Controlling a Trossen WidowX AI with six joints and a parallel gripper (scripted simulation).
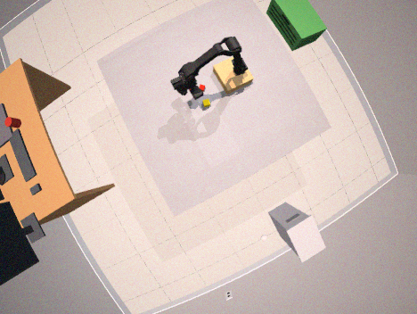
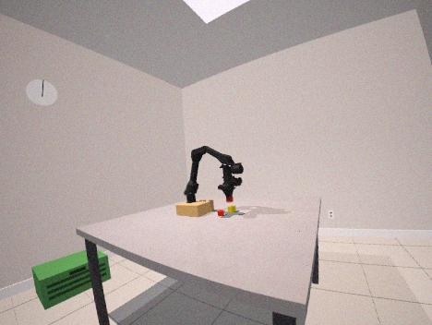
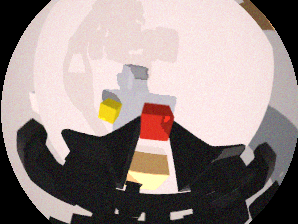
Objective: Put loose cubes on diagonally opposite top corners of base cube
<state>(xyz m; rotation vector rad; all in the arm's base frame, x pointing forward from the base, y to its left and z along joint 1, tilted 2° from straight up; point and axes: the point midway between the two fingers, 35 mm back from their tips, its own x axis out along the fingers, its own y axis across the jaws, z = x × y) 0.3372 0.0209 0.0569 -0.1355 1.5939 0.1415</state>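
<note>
Now: gripper tip 60 mm past the yellow cube, 90 mm to the right of it and 90 mm above it.
</note>
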